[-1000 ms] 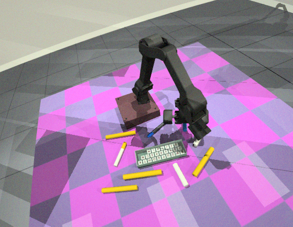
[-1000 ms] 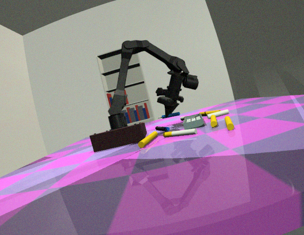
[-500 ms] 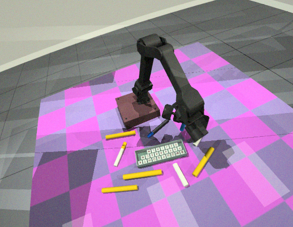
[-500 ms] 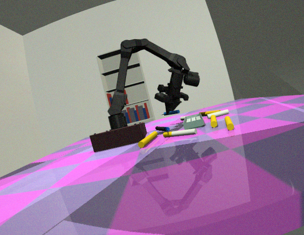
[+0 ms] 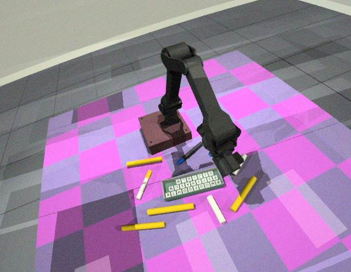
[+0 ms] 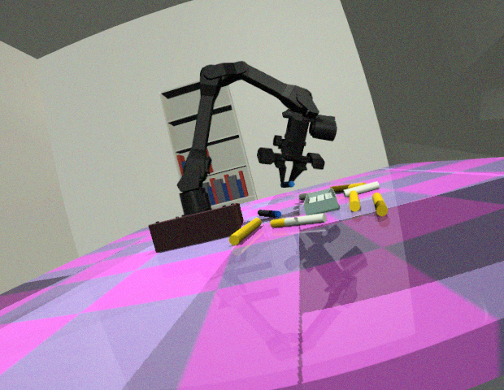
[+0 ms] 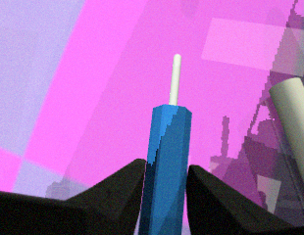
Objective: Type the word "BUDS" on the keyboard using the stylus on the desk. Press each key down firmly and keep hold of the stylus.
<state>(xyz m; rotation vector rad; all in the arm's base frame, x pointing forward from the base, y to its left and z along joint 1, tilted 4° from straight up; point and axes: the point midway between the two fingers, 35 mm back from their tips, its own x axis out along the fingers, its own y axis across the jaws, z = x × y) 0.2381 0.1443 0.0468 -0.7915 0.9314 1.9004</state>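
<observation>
Right now my gripper tip is 1 cm to the right of the blue stick. The rest, counted from my gripper tip: blue-tipped stick (15 cm to the right, 5 cm below, 3 cm behind).
</observation>
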